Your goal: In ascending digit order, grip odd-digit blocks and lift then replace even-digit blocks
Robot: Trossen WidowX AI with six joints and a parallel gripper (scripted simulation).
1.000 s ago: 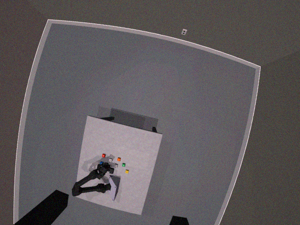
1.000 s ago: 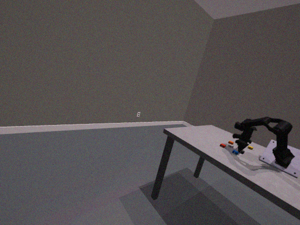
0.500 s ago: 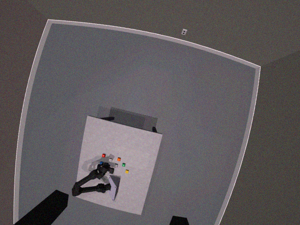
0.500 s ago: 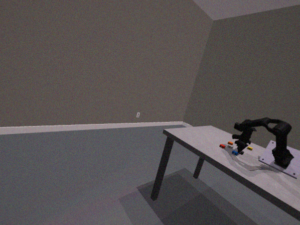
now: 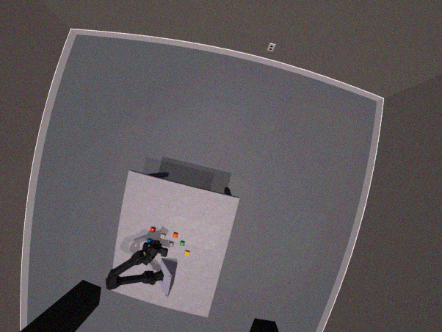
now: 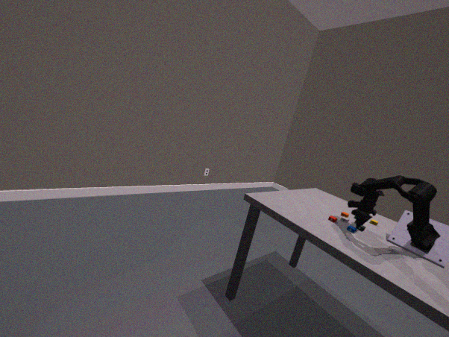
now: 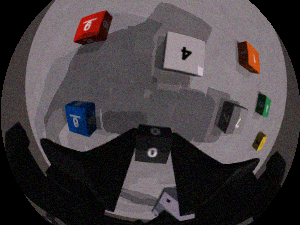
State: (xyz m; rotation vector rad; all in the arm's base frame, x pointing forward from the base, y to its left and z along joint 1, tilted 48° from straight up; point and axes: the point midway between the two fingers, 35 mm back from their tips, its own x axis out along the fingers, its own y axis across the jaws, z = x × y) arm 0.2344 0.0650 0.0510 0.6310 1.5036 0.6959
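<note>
The dark block is 1 cm behind my gripper tip. The rest, counted from my gripper tip: blue block (8 cm to the left); orange block (11 cm to the right, 11 cm ahead); red block (10 cm ahead, 8 cm to the left).
</note>
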